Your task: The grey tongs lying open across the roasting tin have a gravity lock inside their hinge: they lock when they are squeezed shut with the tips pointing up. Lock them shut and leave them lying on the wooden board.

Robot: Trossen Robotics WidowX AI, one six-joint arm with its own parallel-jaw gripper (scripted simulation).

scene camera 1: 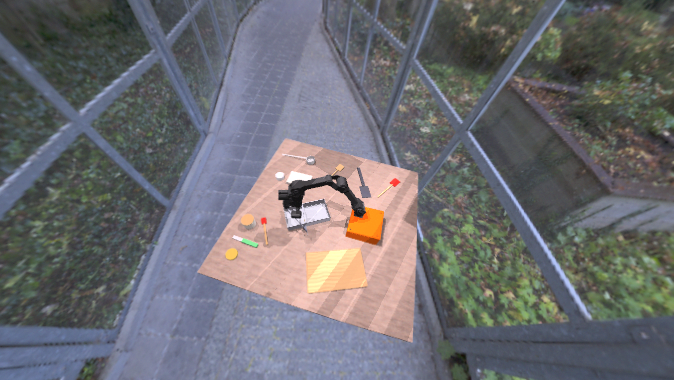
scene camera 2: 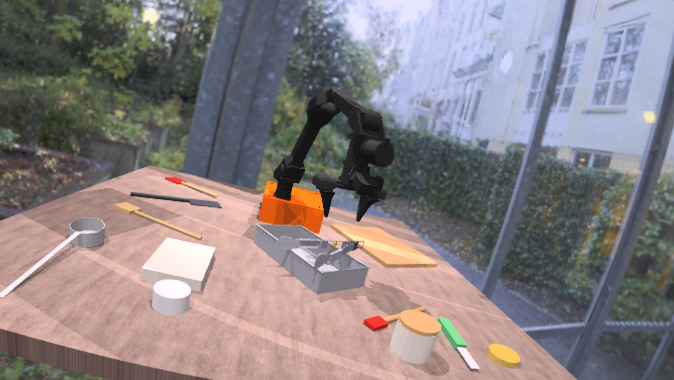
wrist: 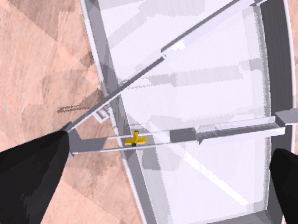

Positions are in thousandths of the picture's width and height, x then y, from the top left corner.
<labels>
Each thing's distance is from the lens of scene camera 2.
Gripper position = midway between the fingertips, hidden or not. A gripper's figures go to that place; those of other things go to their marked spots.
my gripper (scene camera 2: 508, 578): 90 cm
lidded jar (scene camera 2: 616, 880): 66 cm
</labels>
